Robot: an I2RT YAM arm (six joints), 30 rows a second.
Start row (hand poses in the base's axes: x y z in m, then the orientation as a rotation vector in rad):
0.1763 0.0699 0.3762 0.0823 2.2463 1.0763
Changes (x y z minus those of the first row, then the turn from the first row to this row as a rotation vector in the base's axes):
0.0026 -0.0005 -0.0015 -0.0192 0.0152 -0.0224
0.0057 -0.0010 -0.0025 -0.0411 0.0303 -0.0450
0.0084 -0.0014 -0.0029 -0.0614 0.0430 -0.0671
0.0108 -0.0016 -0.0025 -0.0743 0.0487 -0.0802
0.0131 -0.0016 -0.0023 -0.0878 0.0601 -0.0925
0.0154 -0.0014 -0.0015 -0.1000 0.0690 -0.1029
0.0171 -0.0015 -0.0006 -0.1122 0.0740 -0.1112
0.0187 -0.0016 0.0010 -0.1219 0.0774 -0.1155
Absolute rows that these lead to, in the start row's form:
0.1789 0.0694 0.3747 0.1077 2.2636 1.0454
0.1820 0.0689 0.3737 0.1321 2.2816 1.0110
0.1847 0.0685 0.3733 0.1552 2.2964 0.9781
0.1871 0.0683 0.3737 0.1675 2.3037 0.9571
0.1894 0.0683 0.3739 0.1820 2.3163 0.9367
0.1917 0.0685 0.3747 0.1934 2.3266 0.9183
0.1934 0.0684 0.3756 0.2003 2.3340 0.9004
0.1950 0.0683 0.3772 0.2029 2.3401 0.8873

